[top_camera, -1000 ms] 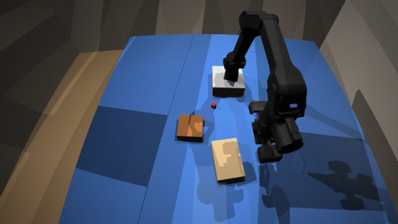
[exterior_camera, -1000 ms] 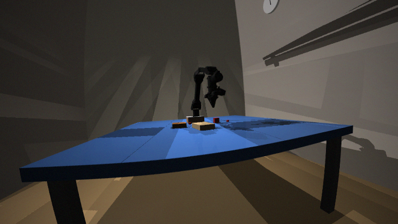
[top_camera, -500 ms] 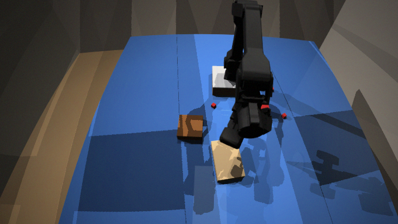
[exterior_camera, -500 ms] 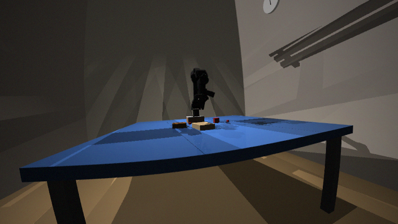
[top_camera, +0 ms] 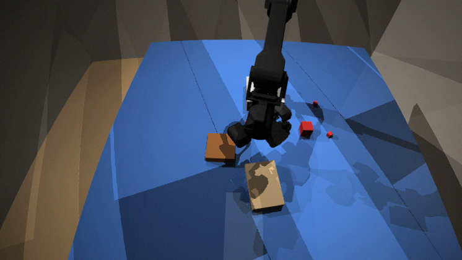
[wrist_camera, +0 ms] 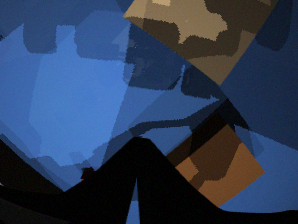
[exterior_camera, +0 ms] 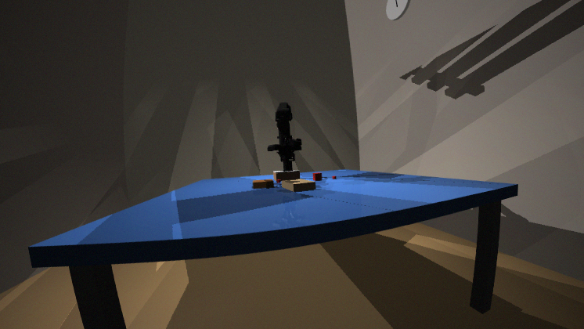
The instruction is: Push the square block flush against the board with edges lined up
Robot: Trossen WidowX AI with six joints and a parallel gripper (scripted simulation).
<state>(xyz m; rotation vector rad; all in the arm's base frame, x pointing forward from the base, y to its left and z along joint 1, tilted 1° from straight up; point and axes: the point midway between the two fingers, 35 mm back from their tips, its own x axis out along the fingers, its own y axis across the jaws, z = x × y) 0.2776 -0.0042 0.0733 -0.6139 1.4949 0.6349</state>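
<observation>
My gripper tip is now 10 mm short of the orange square block, 120 mm to the left of it and 80 mm above it. Also, from my gripper tip: red cube: 130 mm behind, 170 mm to the left, 80 mm below; pale tan board: 120 mm ahead, 50 mm to the left, 80 mm below.
</observation>
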